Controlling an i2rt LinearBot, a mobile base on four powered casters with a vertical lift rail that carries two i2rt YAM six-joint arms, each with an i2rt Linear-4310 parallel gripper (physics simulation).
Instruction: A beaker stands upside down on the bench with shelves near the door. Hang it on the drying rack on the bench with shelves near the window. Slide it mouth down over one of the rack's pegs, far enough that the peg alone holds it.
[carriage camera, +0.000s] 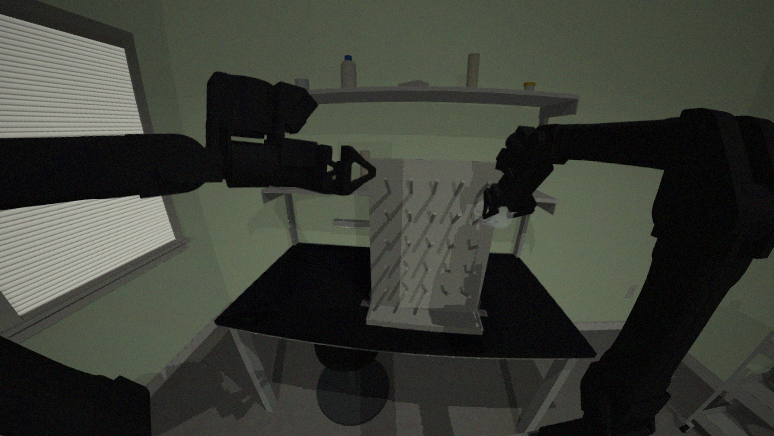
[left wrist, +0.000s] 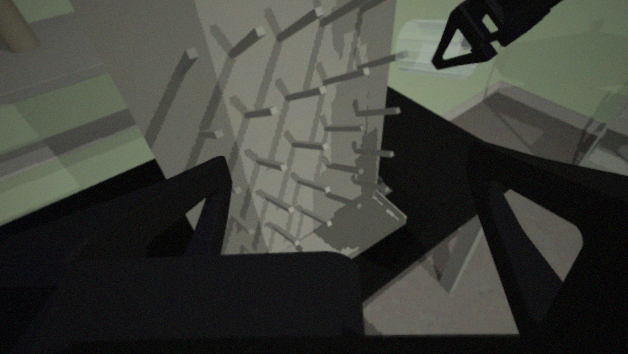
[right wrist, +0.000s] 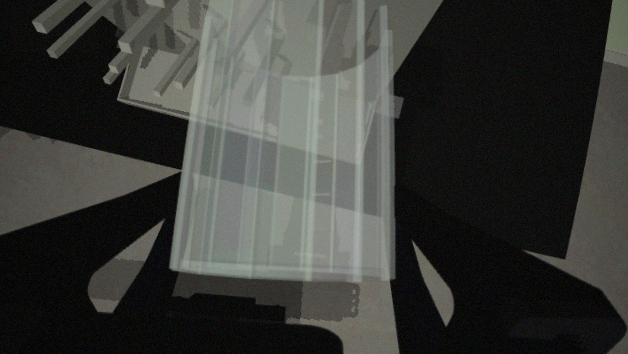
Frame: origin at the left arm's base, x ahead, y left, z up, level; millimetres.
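Seen in the pictures: left gripper, fingertip midpoint: (carriage camera: 356, 170) (left wrist: 344, 162); right gripper, fingertip midpoint: (carriage camera: 495, 217) (left wrist: 448, 55) (right wrist: 290, 189).
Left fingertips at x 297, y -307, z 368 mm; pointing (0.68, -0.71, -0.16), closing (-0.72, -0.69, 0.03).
Observation:
A point is followed by its place in that frame.
The clear beaker (carriage camera: 502, 217) {x 399, y -669, z 236 mm} (left wrist: 417, 50) {x 455, y -631, z 238 mm} (right wrist: 295, 225) {x 419, y -672, z 271 mm} lies roughly level in my right gripper (carriage camera: 487, 212) {x 427, y -666, z 226 mm} (left wrist: 448, 55) {x 427, y -666, z 226 mm} (right wrist: 290, 189) {x 427, y -666, z 226 mm}, which is shut on its sides. Its open mouth faces the pegged board, and its closed base is near the palm. The pale drying rack (carriage camera: 433, 168) {x 630, y -536, z 327 mm} (left wrist: 382, 30) {x 590, y -739, z 191 mm} (right wrist: 145, 86) {x 595, y -334, z -275 mm} stands upright on the bench, with rows of pegs pointing out. The beaker is at the rack's upper right edge; in the left wrist view a peg tip overlaps its mouth, and I cannot tell whether it is inside. My left gripper (carriage camera: 372, 172) {x 297, y -307, z 368 mm} (left wrist: 344, 162) {x 297, y -307, z 368 mm} is open and empty, near the rack's upper left edge.
The black bench (carriage camera: 303, 308) {x 656, y -13, z -278 mm} holds the rack. Behind it a high shelf (carriage camera: 444, 96) {x 990, y -665, z 616 mm} carries a blue-capped bottle (carriage camera: 348, 74) {x 1063, y -219, z 720 mm}, a tall cylinder (carriage camera: 472, 70) {x 986, y -791, z 738 mm} and a yellow-lidded jar (carriage camera: 529, 86). A round stool (carriage camera: 352, 392) {x 697, y -177, z -1011 mm} is under the bench's front edge. A window with blinds (carriage camera: 64, 81) {x 887, y 1097, z 752 mm} is at left.

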